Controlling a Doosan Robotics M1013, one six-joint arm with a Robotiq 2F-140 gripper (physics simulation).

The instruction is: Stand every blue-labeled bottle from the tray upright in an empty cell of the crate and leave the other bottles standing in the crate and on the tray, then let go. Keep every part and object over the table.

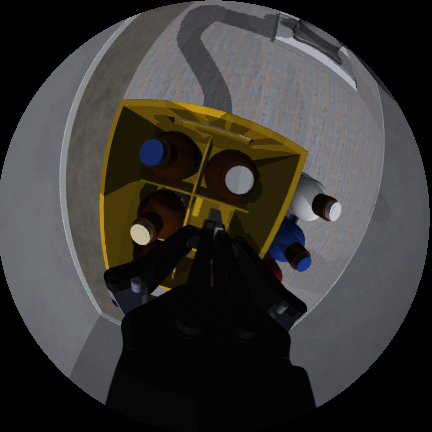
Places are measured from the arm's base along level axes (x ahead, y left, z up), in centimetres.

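Pixels of known places: gripper, fingertip midpoint: (212, 216).
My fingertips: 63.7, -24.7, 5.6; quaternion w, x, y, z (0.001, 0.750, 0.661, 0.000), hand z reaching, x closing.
Note:
Behind a point stands the place of what it marks, as x, y, z.
The yellow crate (296, 165) @(54.7, -18.4, 14.4) is below my gripper (212, 216) @(63.7, -24.7, 5.6), which is shut with its fingertips together over a middle cell with no bottle visible. A brown bottle with a blue cap (153, 152) @(55.5, -31.3, 13.2) stands in the upper left cell, a trace of blue on its side. A silver-capped brown bottle (239, 179) @(57.1, -23.2, 13.2) stands in the upper right cell. A cream-capped brown bottle (141, 233) @(64.0, -32.6, 13.2) stands in the cell left of the fingers. Right of the crate stand a blue-labeled bottle (287, 241) @(64.9, -12.9, 9.0), a white bottle (307, 200) @(58.1, -11.5, 8.9) and a partly hidden red one (273, 271) @(72.0, -12.2, 7.8). The tray is mostly hidden.
The robot's base plate (320, 57) @(12.7, -0.2, 0.0) is at the upper right, and the arm's shadow crosses the table (260, 85) @(34.5, -18.0, -3.1). The crate's near end is partly hidden by my fingers, where a dark bottle shape shows. The table edge curves along the left and right.

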